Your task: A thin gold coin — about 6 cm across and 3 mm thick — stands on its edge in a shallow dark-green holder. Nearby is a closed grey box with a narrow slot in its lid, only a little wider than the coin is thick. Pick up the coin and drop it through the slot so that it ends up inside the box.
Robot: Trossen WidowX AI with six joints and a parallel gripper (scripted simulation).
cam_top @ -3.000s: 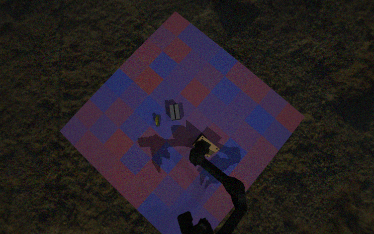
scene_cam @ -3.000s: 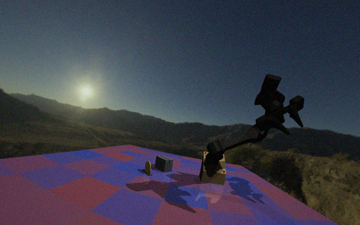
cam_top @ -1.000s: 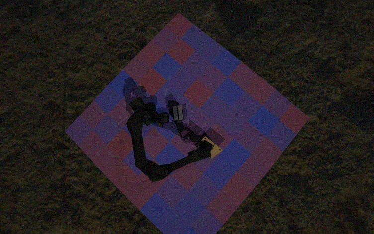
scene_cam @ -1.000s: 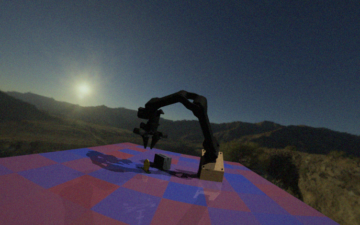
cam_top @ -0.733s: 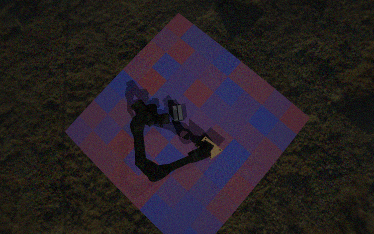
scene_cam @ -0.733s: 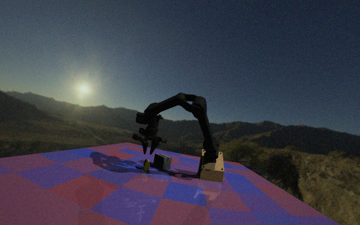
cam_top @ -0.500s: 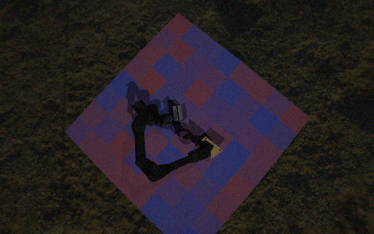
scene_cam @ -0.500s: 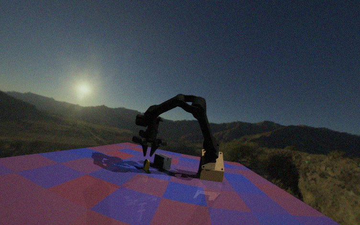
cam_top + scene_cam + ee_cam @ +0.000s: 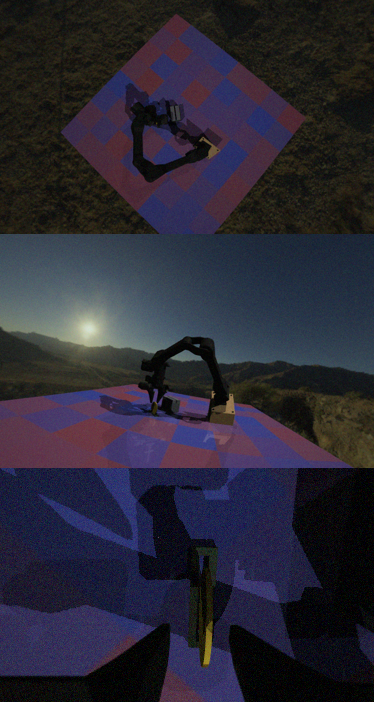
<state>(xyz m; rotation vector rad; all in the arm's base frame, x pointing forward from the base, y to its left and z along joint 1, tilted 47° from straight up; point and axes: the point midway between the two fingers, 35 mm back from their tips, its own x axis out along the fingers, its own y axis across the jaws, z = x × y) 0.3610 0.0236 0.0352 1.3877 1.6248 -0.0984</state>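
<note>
Right now the gold coin is 20 mm below my gripper tip.
</note>
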